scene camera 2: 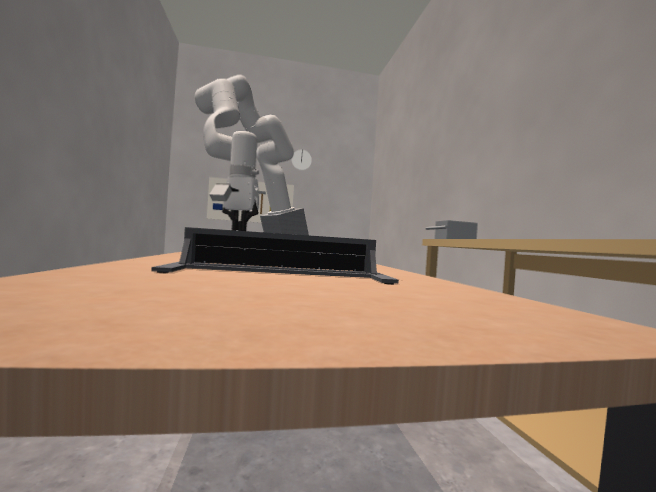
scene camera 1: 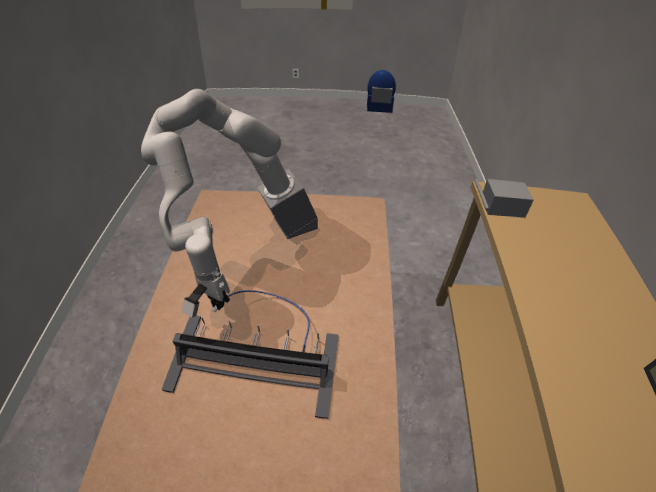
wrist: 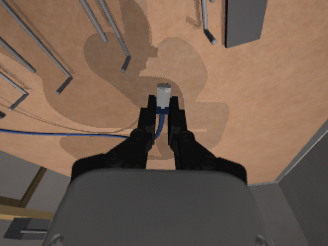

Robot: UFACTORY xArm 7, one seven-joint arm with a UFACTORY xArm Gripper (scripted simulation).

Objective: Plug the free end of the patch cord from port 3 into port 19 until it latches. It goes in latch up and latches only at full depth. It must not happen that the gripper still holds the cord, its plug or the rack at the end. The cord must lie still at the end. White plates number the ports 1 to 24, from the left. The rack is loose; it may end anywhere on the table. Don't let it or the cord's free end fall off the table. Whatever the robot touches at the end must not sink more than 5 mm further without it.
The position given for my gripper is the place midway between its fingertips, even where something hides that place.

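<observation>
My gripper (scene camera 2: 238, 234), (scene camera 1: 218, 305), (wrist: 162, 106) is visible from scene camera 2, scene camera 1 and the wrist view.
</observation>
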